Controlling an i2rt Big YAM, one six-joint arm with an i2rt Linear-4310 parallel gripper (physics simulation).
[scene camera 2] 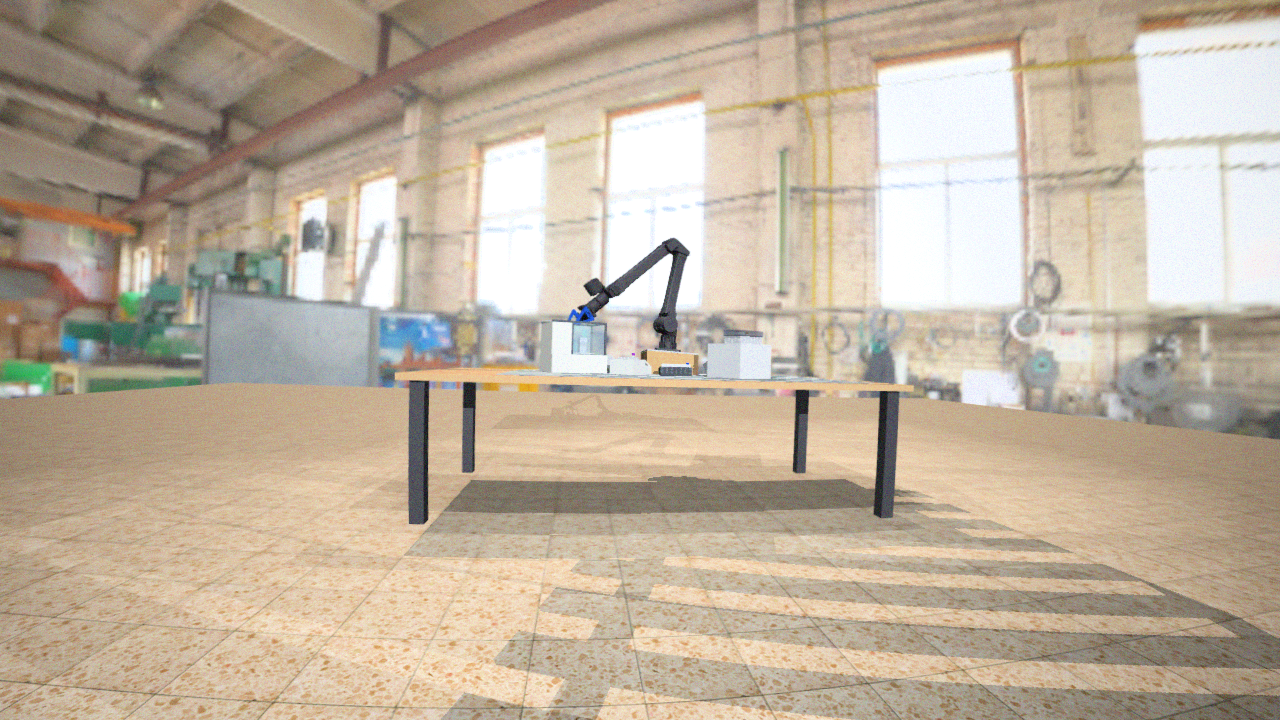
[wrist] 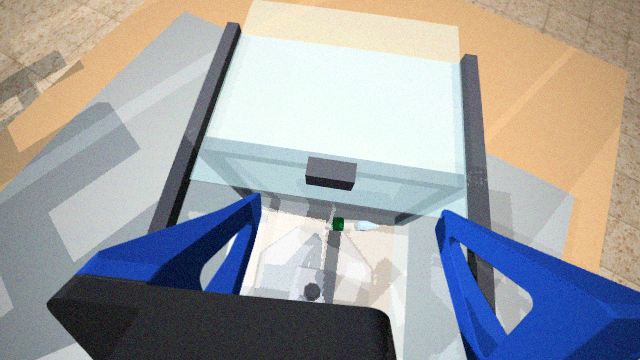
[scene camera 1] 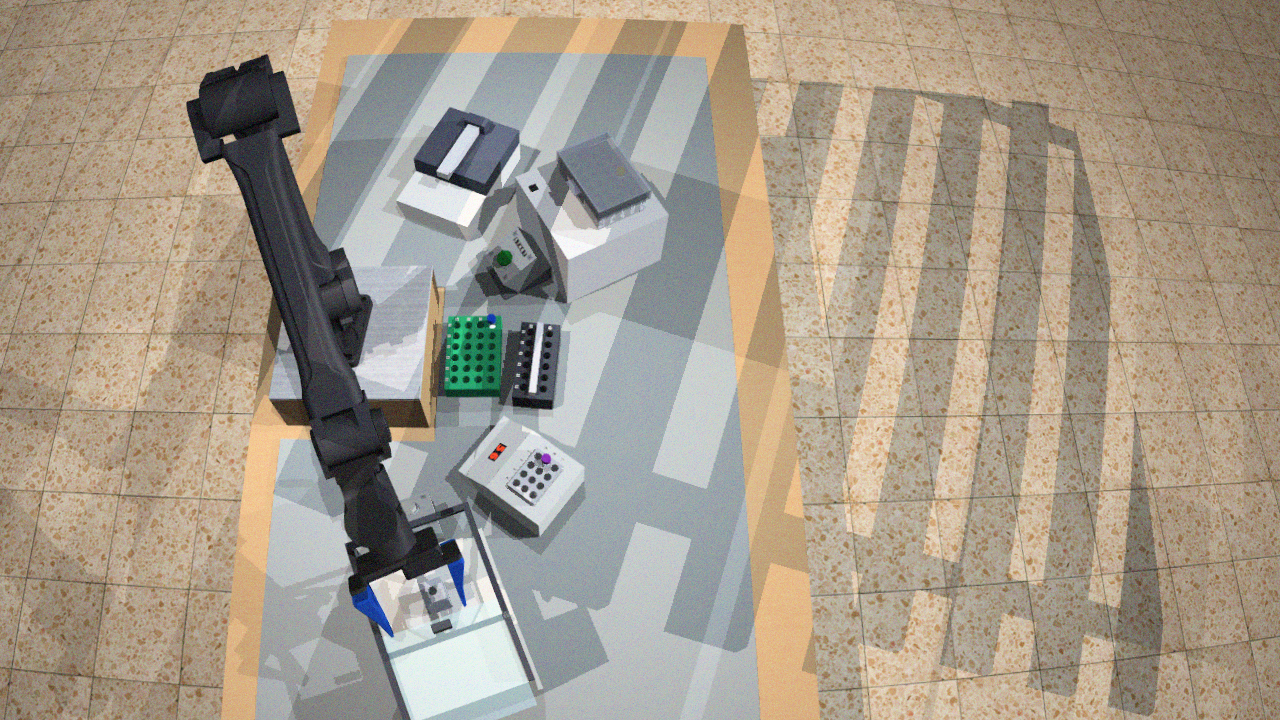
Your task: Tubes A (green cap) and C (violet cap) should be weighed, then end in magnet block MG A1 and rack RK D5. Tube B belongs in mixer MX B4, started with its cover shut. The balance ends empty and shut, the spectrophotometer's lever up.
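Pixels of known places: gripper, fingertip midpoint: (wrist: 350,211) (scene camera 1: 428,620); arm's base, link origin: (scene camera 2: 667,352) (scene camera 1: 339,331).
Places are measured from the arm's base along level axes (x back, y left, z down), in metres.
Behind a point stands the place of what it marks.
Note:
My gripper (scene camera 1: 427,619) {x -0.221, y -0.431, z -0.106 m} (scene camera 2: 581,315) {x -0.221, y -0.431, z -0.106 m} (wrist: 350,211) {x -0.221, y -0.431, z -0.106 m} is open and empty, above the balance (scene camera 2: 559,349) {x -0.344, y -0.461, z 0.006 m}. Its glass cover (scene camera 1: 460,667) {x -0.267, y -0.485, z -0.110 m} (wrist: 332,100) {x -0.267, y -0.481, z -0.109 m} is slid away from the pan area, which is uncovered. In the wrist view a green cap (wrist: 338,224) {x -0.224, y -0.443, z 0.011 m} and a pale conical tip beside it look like tube A lying on its side in the chamber, beyond the pan holder's dark hole. Violet-capped tube C (scene camera 1: 546,457) {x -0.337, y -0.162, z 0.012 m} stands in a white device with a red display. Blue-capped tube B (scene camera 1: 491,318) {x -0.224, y 0.070, z 0.045 m} stands in a corner of the green rack (scene camera 1: 474,391) {x -0.211, y -0.042, z 0.078 m}. The black magnet block (scene camera 1: 536,402) {x -0.309, y -0.050, z 0.077 m} is beside it.
A white box with a grey cover (scene camera 1: 604,174) {x -0.378, y 0.267, z -0.091 m} stands toward the far end. Near it are a white instrument with a dark top (scene camera 1: 487,161) {x -0.174, y 0.359, z 0.020 m} and a small grey device with a green round part (scene camera 1: 503,257) {x -0.229, y 0.174, z 0.029 m}. The arm's pedestal (scene camera 1: 393,380) {x -0.102, y -0.075, z -0.007 m} is left of the rack.

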